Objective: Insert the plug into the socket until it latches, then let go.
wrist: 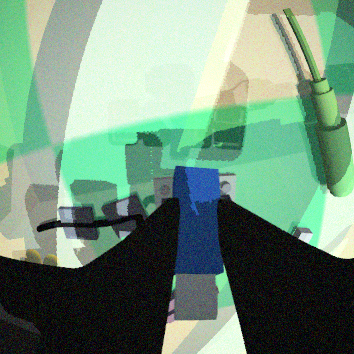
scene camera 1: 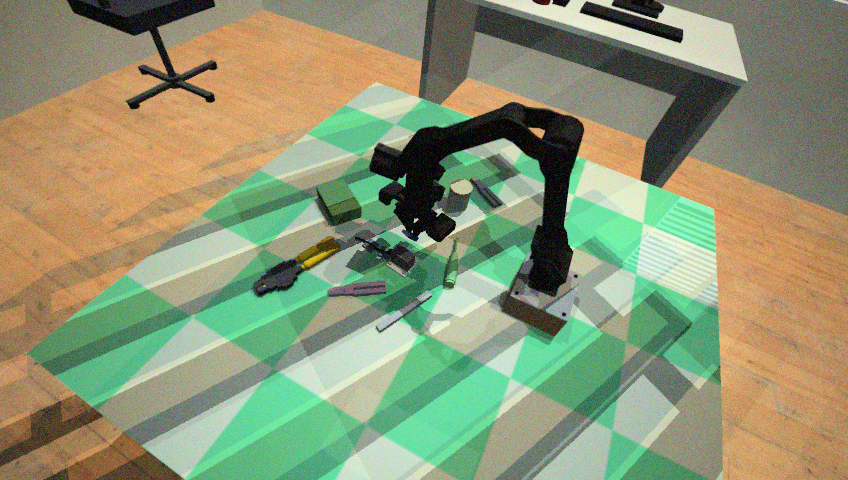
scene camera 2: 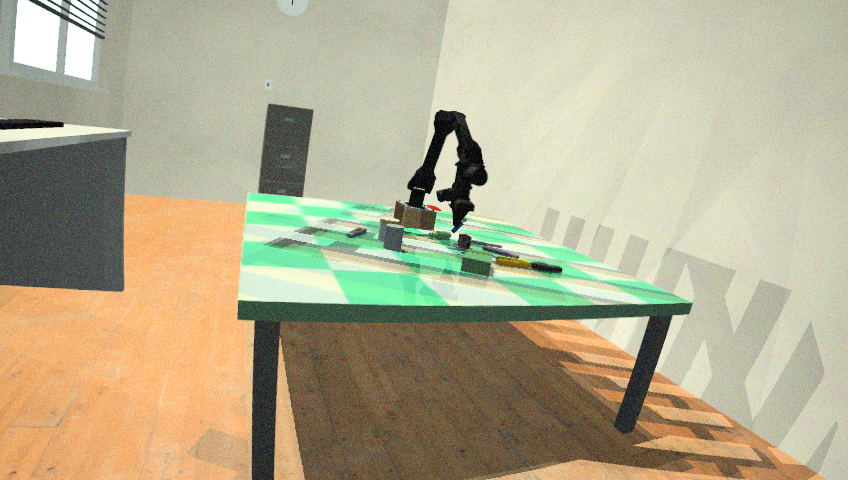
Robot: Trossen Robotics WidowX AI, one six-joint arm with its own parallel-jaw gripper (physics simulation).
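Frame: origin at the arm's base, x ahead, y left, z up, level; metres.
Where they show: gripper, fingertip midpoint: [wrist: 197, 207] [scene camera 1: 413, 234] [scene camera 2: 455, 226]; arm's base, link origin: [scene camera 1: 544, 280] [scene camera 2: 415, 205].
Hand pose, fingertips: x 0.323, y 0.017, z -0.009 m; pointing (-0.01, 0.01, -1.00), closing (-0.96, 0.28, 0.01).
Observation:
Each offset is from my fingertips to the top centre of the thing. "*": to the spot under its first point.
My gripper [scene camera 1: 412, 230] [scene camera 2: 457, 223] [wrist: 197, 207] is shut on the plug, a blue block @(dx +0.004, dy +0.012, dz +0.035 m) [scene camera 1: 410, 235] [scene camera 2: 457, 227] [wrist: 199, 235] with a grey end that shows below the fingers in the wrist view. The gripper holds the plug above the table, apart from the socket. The socket, a dark housing @(dx +0.006, dy +0.043, dz -0.026 m) [scene camera 1: 403, 254] [scene camera 2: 464, 240] on a small light plate, stands on the table just below the plug. In the wrist view the plate @(* dx +0.020, dy +0.015, dz -0.063 m) [wrist: 162, 186] shows behind the plug, and the housing is hidden by the plug and fingers. A black cable @(* dx +0.086, dy +0.033, dz -0.065 m) [wrist: 90, 223] runs left from it.
Near the socket are a green tapered tool @(dx -0.109, dy -0.020, dz -0.043 m) [scene camera 1: 451, 270] [wrist: 336, 155], a purple tool @(dx +0.059, dy +0.164, dz -0.058 m) [scene camera 1: 357, 289], a grey strip @(dx -0.062, dy +0.160, dz -0.060 m) [scene camera 1: 404, 311] and a yellow-handled tool @(* dx +0.189, dy +0.128, dz -0.050 m) [scene camera 1: 318, 252] [scene camera 2: 512, 262]. A green box @(dx +0.242, dy -0.044, dz -0.030 m) [scene camera 1: 339, 203] [scene camera 2: 476, 264], a pale-topped cylinder @(dx -0.042, dy -0.222, dz +0.000 m) [scene camera 1: 459, 197] and a dark grey tool @(dx -0.098, dy -0.312, dz -0.058 m) [scene camera 1: 486, 192] stand farther back.

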